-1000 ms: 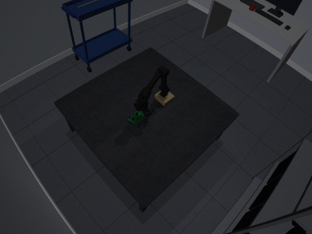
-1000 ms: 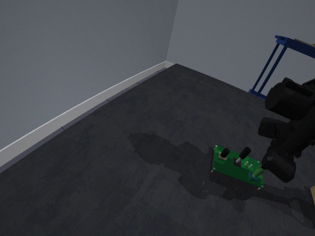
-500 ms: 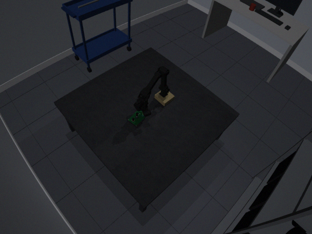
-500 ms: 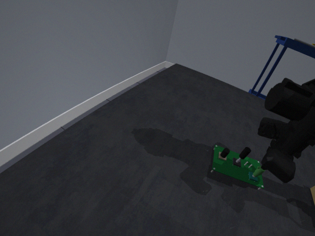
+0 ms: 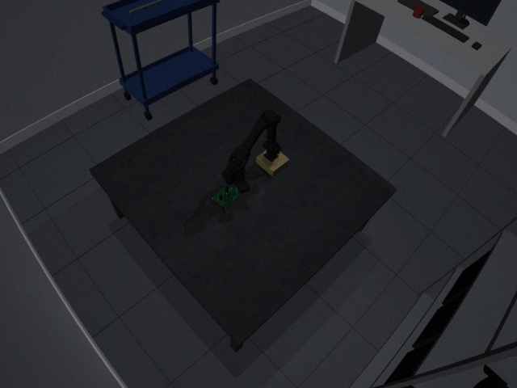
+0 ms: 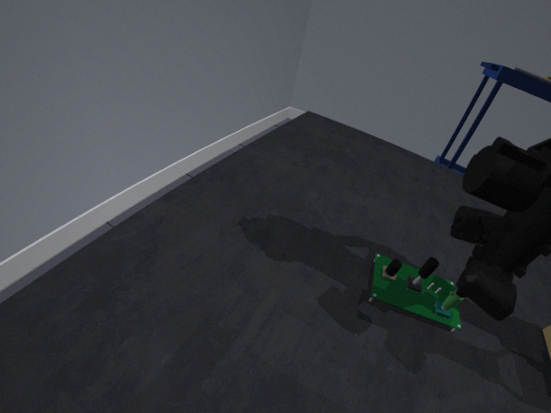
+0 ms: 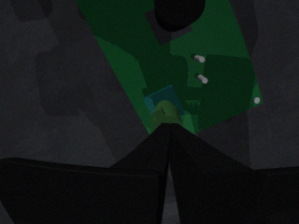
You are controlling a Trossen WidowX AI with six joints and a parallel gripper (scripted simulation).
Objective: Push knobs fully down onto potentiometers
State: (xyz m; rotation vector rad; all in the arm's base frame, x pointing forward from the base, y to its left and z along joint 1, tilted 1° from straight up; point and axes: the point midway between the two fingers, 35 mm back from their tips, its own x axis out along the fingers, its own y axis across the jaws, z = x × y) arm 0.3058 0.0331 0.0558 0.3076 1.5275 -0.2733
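The green knob is 2 cm below my gripper tip. From my gripper tip the other things lie so: black knob: 6 cm ahead, 2 cm to the right.
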